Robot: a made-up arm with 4 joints.
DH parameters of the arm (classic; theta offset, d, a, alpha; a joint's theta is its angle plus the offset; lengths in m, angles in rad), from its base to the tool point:
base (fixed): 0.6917 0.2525 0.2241 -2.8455
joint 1: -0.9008 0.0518 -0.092 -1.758
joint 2: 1.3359 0 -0.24 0
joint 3: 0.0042 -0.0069 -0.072 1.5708
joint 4: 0 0.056 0.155 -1.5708
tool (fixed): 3.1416 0.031 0 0
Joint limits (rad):
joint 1: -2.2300..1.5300
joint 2: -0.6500..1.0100
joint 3: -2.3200..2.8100
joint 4: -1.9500..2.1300
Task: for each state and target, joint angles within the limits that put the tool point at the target. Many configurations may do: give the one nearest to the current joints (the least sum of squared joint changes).
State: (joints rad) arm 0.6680 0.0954 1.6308 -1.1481
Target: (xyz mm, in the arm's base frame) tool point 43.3 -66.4 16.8
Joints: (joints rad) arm 0.1297 -0.3085 1.8974 -0.7224
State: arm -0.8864 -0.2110 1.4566 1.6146
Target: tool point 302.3 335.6 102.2
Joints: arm -1.4403 -0.4442 2.1378 1.5241
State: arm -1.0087 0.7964 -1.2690 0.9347
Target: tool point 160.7 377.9 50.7
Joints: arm -0.8768 0.7898 -1.1954 0.7704
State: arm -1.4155 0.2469 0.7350 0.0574
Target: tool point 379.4 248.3 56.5
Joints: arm -1.5471 -0.2151 1.5501 0.1031
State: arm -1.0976 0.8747 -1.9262 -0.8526
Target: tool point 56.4 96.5 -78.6
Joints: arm -1.6996 0.9557 -1.5809 -1.5787
